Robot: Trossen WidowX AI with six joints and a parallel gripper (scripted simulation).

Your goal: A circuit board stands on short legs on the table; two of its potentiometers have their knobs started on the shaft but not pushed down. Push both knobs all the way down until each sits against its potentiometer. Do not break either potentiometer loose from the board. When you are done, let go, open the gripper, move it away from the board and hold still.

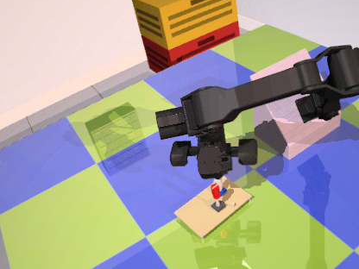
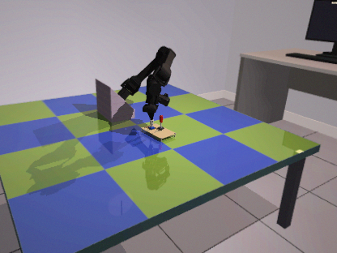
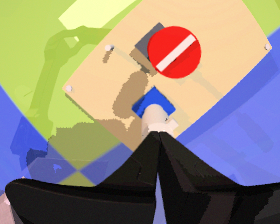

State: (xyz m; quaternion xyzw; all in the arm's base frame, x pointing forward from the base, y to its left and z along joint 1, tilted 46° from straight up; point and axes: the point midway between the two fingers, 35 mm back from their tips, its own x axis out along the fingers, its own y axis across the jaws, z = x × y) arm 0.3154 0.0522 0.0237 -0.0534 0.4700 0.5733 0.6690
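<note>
The red knob is 4 cm to the left of my gripper tip, 3 cm ahead of it and 1 cm above it.
</note>
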